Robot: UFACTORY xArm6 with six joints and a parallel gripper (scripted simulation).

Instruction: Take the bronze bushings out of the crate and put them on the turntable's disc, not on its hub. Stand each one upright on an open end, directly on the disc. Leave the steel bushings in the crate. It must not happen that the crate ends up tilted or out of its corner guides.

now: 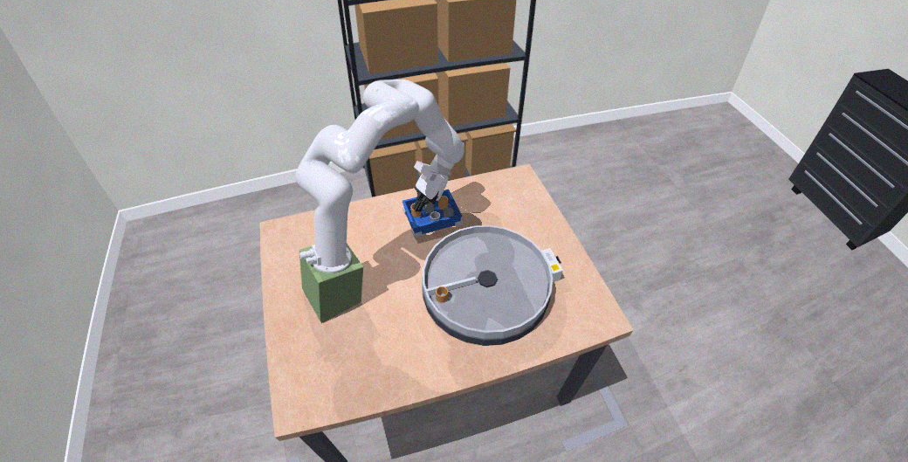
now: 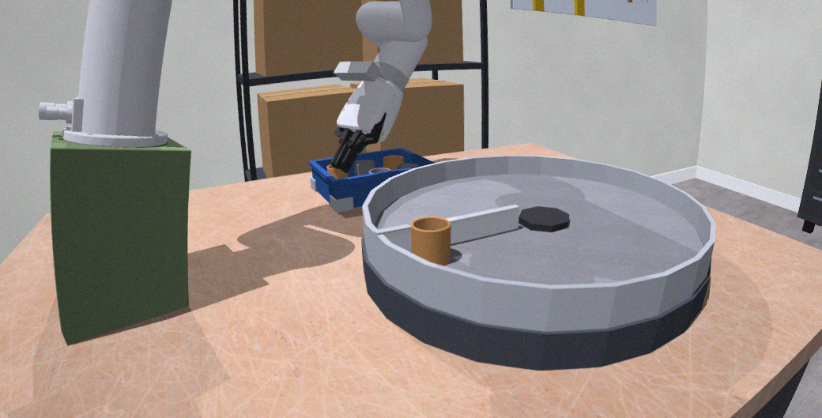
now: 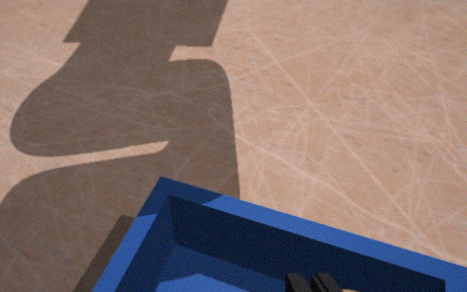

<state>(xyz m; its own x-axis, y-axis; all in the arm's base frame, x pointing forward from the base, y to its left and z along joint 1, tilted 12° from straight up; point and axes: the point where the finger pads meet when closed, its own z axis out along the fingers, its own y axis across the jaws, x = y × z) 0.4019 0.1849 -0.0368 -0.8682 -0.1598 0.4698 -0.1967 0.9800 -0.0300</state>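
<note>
The blue crate lies 40 mm below my hand, 40 mm ahead of it and 20 mm to the right of it. The rest, counted from my hand: turntable disc 400 mm to the right, 50 mm ahead, 10 mm below.
</note>
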